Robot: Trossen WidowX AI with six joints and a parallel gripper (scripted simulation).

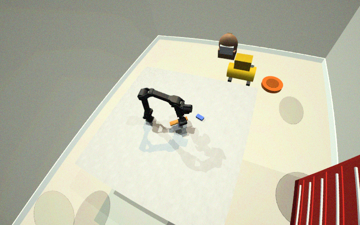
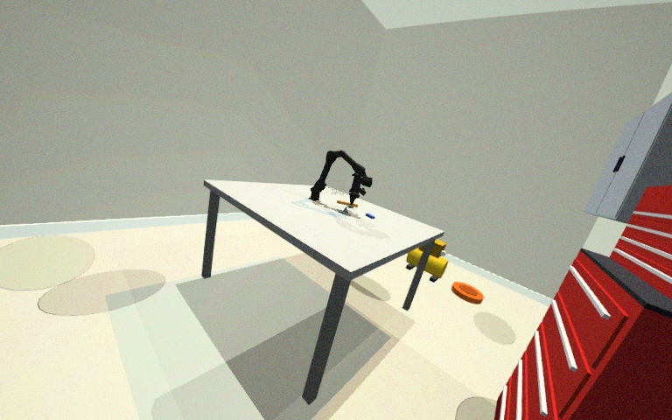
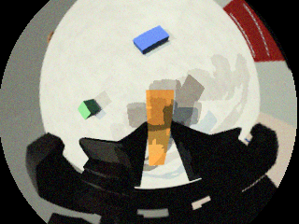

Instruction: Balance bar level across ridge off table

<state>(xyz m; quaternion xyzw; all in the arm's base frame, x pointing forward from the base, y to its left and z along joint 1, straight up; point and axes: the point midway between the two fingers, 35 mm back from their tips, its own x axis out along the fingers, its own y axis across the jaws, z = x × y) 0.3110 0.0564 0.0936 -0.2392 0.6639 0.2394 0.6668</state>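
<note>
The orange bar is 2 cm to the right of my gripper tip and 2 cm behind it. The rest, counted from my gripper tip: small blue block: 12 cm ahead, 10 cm to the left, 5 cm below; green ridge block: 14 cm to the left, 9 cm behind, 4 cm below.
</note>
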